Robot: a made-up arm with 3 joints.
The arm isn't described. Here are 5 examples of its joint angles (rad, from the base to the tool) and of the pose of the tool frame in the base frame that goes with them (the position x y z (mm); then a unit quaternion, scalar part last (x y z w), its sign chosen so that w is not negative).
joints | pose
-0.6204 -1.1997 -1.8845 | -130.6 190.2 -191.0 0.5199 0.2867 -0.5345 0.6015
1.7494 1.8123 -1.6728 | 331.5 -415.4 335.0 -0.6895 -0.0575 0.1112 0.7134
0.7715 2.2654 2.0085 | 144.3 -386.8 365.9 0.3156 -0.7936 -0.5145 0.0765
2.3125 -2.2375 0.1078 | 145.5 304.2 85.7 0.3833 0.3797 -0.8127 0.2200
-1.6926 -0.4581 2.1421 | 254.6 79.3 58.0 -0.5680 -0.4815 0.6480 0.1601
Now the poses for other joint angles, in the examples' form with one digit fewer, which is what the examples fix.
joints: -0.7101 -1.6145 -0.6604
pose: -39 265 -108 0.719 -0.008 0.027 0.695
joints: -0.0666 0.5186 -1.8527
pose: -270 -382 -92 -0.128 -0.224 -0.777 0.574
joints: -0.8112 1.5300 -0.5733
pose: -311 -469 184 -0.530 -0.453 -0.450 0.559
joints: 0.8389 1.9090 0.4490
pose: 226 -383 377 -0.674 0.395 0.442 0.441
